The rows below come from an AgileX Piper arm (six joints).
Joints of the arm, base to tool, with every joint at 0 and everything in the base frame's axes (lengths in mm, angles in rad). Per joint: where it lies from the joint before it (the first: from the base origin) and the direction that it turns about. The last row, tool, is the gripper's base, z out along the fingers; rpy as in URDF.
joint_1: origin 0 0 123 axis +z
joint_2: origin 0 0 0 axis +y
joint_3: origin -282.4 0 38.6 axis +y
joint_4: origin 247.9 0 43.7 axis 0.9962 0 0.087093
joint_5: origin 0 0 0 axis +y
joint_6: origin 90.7 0 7.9 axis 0.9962 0 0.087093
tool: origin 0 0 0 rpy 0 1.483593 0
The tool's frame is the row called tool.
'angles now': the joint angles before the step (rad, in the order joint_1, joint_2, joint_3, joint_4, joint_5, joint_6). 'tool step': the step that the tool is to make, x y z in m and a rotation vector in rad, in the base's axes. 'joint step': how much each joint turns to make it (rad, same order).
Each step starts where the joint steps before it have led.
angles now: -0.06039, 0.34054, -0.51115, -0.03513, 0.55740, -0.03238
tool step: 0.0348, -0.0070, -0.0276, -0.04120, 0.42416, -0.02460
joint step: -0.00030, 0.25348, -0.03235, -0.06966, 0.20032, 0.00025
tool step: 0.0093, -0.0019, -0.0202, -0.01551, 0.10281, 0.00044
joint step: 0.00016, 0.07040, 0.04194, -0.02318, -0.01056, 0.00202
